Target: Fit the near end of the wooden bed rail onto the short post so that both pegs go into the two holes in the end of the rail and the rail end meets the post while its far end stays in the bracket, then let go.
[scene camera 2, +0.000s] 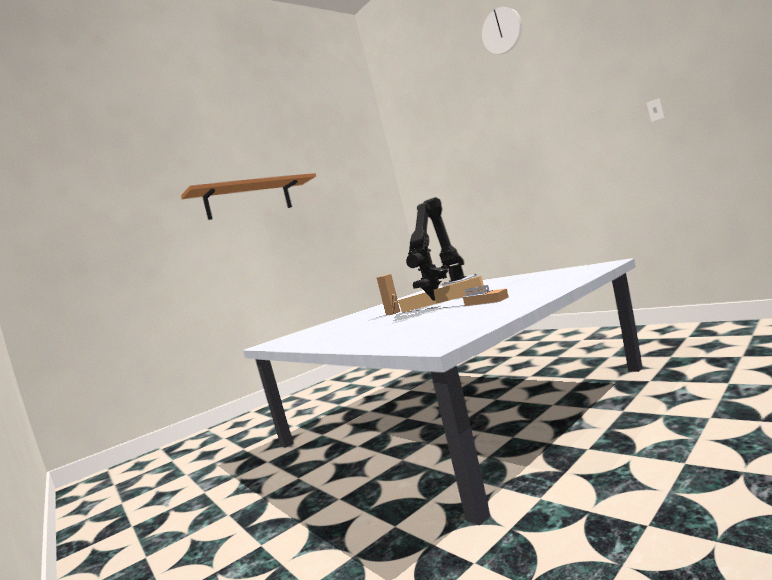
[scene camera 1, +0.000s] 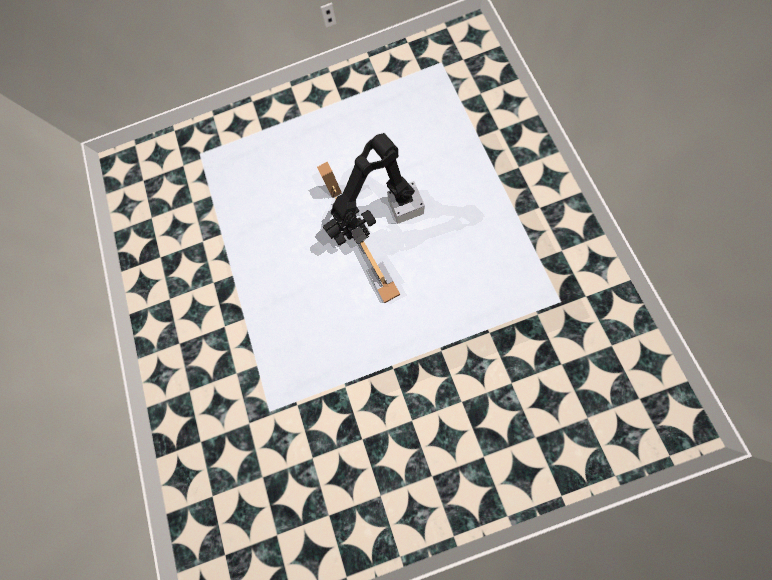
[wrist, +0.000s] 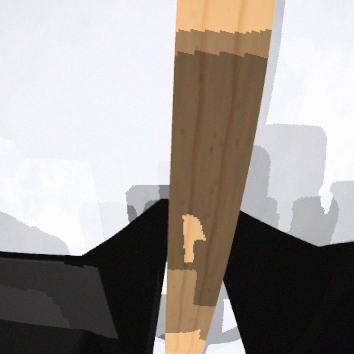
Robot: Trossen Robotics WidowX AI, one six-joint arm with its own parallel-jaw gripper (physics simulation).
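Pixels of known places: gripper, fingertip midpoint: (scene camera 2: 435,299) (wrist: 187,206); arm's base at its link origin: (scene camera 2: 458,279) (scene camera 1: 403,197).
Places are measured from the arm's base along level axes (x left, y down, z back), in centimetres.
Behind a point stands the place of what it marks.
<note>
The light wooden bed rail (scene camera 1: 372,260) @[x 22.5, y -1.5, z -22.1 cm] (scene camera 2: 461,290) @[x 21.8, y 2.0, z -23.2 cm] (wrist: 215,100) stands on its narrow edge. My gripper (scene camera 1: 356,233) @[x 7.3, y 4.3, z -24.6 cm] (scene camera 2: 432,295) @[x 7.3, y 4.3, z -24.6 cm] (wrist: 187,206) @[x 7.3, y 4.3, z -24.6 cm] is shut on it, one black finger against each side. The short post (scene camera 1: 326,174) @[x -16.3, y -9.8, z -27.9 cm] (scene camera 2: 385,291) @[x -17.5, y -3.0, z -30.2 cm] stands upright by the rail's near end. Brass-coloured pegs (scene camera 1: 335,190) @[x -15.8, y 2.5, z -27.2 cm] (scene camera 2: 394,303) @[x -16.3, y 3.4, z -27.7 cm] show low on the post's face towards the rail. In scene camera 2 a narrow gap with the pegs in it shows between post and rail end. The far end is at the grey bracket (scene camera 1: 382,281) @[x 31.5, y 2.0, z -21.1 cm] (scene camera 2: 476,290) @[x 29.5, y 3.0, z -22.0 cm]. The rail's holes are hidden.
A brown wooden block (scene camera 1: 388,291) @[x 36.0, y 4.4, z -20.2 cm] (scene camera 2: 489,297) @[x 35.8, y 5.8, z -24.0 cm] lies at the bracket end. The arm's grey base (scene camera 1: 406,207) @[x 4.9, y -0.1, z -0.6 cm] stands on the white table (scene camera 1: 299,311) @[x 30.2, y 7.9, z -60.1 cm] (scene camera 2: 374,339) @[x 20.5, y 8.0, z -69.3 cm], to one side of the rail. The wrist view shows the white surface on both sides of the rail.
</note>
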